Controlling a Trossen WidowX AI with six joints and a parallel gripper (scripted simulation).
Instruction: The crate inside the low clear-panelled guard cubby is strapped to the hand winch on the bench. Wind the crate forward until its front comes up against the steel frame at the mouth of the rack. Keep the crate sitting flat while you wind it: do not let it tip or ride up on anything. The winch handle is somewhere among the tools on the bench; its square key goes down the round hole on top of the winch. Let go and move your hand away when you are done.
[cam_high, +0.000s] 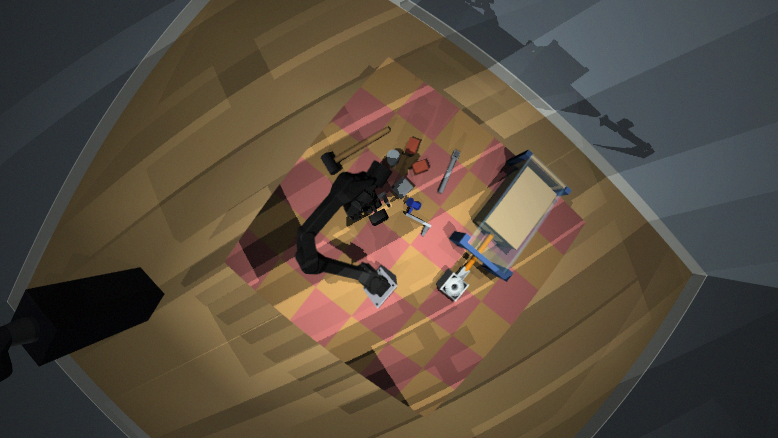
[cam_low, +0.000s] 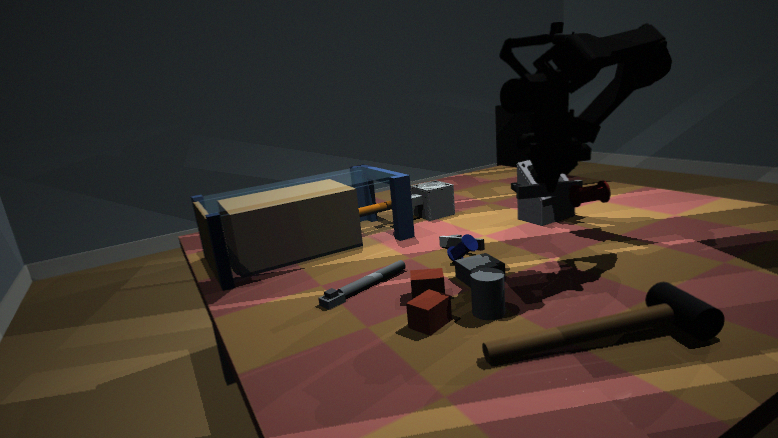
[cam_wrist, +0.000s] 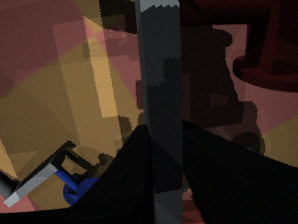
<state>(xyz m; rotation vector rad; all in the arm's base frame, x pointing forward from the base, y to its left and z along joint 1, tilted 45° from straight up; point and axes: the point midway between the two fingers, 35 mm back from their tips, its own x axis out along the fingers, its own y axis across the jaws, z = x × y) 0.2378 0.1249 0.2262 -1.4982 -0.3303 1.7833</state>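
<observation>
The grey crank arm is 1 cm behind my gripper tip and 1 cm to the left of it. The rest, counted from my gripper tip: blue piece: 10 cm ahead, 14 cm to the right, 13 cm below; grey block: 13 cm ahead, 5 cm to the right, 14 cm below; red knob: 3 cm behind, 6 cm to the left.
</observation>
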